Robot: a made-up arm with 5 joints.
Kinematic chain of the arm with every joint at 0, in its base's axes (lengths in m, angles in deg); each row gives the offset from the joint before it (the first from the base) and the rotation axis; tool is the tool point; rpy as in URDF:
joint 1: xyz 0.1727 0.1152 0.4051 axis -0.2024 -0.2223 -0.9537
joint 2: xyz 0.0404 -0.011 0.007 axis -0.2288 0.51 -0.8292
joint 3: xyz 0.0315 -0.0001 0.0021 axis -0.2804 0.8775 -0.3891
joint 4: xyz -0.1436 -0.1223 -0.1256 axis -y
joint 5: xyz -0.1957 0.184 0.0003 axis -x
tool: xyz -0.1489 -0.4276 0.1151 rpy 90 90 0
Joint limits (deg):
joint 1: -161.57..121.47
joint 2: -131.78..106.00
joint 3: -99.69..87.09
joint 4: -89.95..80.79
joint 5: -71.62..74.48
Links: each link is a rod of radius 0.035 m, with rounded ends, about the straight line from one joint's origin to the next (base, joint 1, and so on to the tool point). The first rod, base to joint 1, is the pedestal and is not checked.
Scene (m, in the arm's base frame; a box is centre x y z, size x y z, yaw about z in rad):
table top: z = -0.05
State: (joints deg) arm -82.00 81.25 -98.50 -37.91 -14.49
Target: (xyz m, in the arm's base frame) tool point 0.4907 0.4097 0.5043
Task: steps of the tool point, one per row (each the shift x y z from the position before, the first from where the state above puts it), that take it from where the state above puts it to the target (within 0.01 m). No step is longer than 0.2 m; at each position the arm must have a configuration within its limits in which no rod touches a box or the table.
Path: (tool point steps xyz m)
1: 0.0582 0.0353 0.0513
2: 0.0752 0.0618 0.0539
3: 0.0758 0.0971 0.0505
4: 0.0547 0.1318 0.0448
5: 0.0132 0.1552 0.0393
6: -0.0408 0.1575 0.0360
7: -0.0957 0.1345 0.0352

